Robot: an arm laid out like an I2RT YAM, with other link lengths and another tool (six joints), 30 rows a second.
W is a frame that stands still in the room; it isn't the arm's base.
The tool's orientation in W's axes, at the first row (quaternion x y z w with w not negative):
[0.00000 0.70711 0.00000 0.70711]
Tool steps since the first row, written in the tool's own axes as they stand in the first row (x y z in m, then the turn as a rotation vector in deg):
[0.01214 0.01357 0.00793 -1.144 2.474 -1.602]
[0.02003 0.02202 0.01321 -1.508 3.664 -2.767]
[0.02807 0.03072 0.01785 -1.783 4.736 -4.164]
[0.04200 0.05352 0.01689 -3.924 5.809 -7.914]
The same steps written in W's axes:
[0.00793 0.01357 -0.01214 -1.602 2.474 1.144]
[0.01321 0.02202 -0.02003 -2.767 3.664 1.508]
[0.01785 0.03072 -0.02807 -4.164 4.736 1.783]
[0.01689 0.05352 -0.04200 -7.914 5.809 3.924]

